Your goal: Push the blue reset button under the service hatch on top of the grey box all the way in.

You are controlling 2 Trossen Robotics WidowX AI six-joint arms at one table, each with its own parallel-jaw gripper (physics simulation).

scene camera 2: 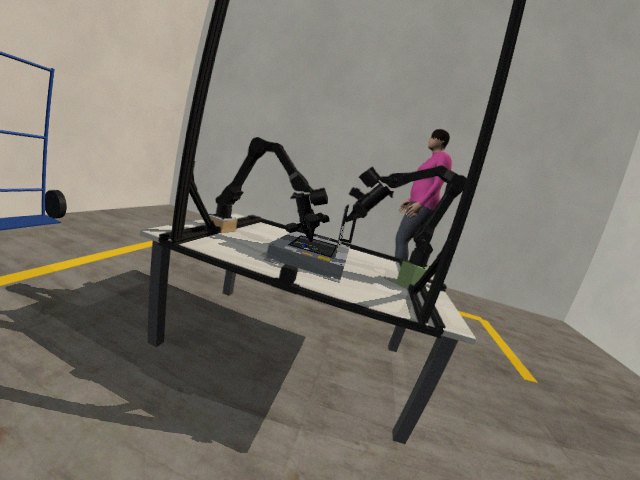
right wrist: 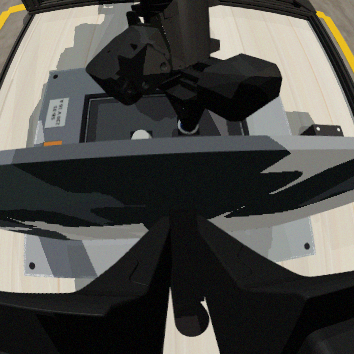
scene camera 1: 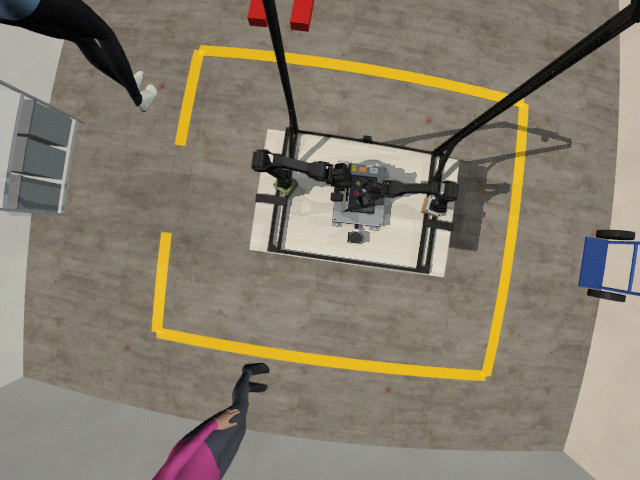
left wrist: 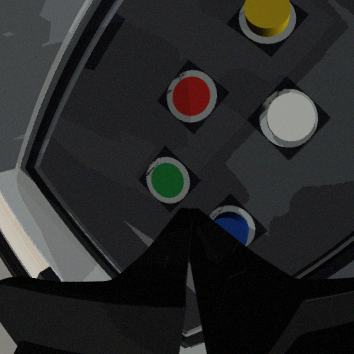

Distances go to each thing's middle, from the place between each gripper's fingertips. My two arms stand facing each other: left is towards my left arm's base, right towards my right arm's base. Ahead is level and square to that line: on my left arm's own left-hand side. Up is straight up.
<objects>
The service hatch (right wrist: 114,189) is 20 mm to the right of my right hand and 50 mm below it. Also, from my right hand: white button (left wrist: 290,116) 40 mm behind, 120 mm to the left, 160 mm below; red button (left wrist: 190,96) 10 mm behind, 80 mm to the left, 170 mm below; green button (left wrist: 167,180) 40 mm ahead, 100 mm to the left, 170 mm below.
I see the white button 6 cm behind my left hand and 3 cm below it. Also, from my left hand: service hatch (14 cm to the right, 9 cm above, 3 cm behind); red button (5 cm to the right, 4 cm below, 4 cm behind); green button (4 cm below, 2 cm to the right, 1 cm ahead).
</objects>
